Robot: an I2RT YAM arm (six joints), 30 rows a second.
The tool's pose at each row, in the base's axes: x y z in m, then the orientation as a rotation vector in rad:
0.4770, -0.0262, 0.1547, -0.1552, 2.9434, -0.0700
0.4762, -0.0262, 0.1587, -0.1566, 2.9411, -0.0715
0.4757, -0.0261, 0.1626, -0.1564, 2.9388, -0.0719
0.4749, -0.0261, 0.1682, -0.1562, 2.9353, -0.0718
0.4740, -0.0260, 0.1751, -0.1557, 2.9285, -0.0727
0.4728, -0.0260, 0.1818, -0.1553, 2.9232, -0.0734
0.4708, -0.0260, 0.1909, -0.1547, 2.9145, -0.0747
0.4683, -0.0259, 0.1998, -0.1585, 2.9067, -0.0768
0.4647, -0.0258, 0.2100, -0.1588, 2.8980, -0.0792
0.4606, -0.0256, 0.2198, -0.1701, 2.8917, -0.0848
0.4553, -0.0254, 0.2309, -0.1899, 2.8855, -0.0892
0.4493, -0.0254, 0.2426, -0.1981, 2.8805, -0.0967
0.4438, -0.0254, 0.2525, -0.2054, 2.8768, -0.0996
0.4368, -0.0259, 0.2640, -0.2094, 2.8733, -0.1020
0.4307, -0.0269, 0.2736, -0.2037, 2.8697, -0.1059
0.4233, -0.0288, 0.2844, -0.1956, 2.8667, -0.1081
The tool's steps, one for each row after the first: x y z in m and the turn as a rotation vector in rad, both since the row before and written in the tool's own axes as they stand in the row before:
0.0000, -0.0001, -0.0041, 0.0011, -0.0022, -0.0011
-0.0003, -0.0001, -0.0039, 0.0004, -0.0023, 0.0001
-0.0003, -0.0002, -0.0056, 0.0002, -0.0035, 0.0001
-0.0005, -0.0002, -0.0069, 0.0011, -0.0067, 0.0002
-0.0002, -0.0003, -0.0068, 0.0009, -0.0053, 0.0002
0.0000, -0.0004, -0.0093, 0.0015, -0.0086, 0.0002
0.0005, -0.0002, -0.0092, 0.0016, -0.0075, -0.0028
0.0012, -0.0002, -0.0108, 0.0022, -0.0085, -0.0005
0.0017, 0.0000, -0.0105, 0.0033, -0.0055, -0.0082
0.0024, 0.0000, -0.0121, 0.0017, -0.0051, -0.0139
0.0029, -0.0002, -0.0128, 0.0048, -0.0041, -0.0063
0.0029, -0.0001, -0.0110, 0.0016, -0.0032, -0.0053
0.0039, -0.0006, -0.0129, 0.0016, -0.0031, -0.0030
0.0036, -0.0010, -0.0108, 0.0035, -0.0035, 0.0035
0.0046, -0.0019, -0.0123, 0.0025, -0.0031, 0.0053

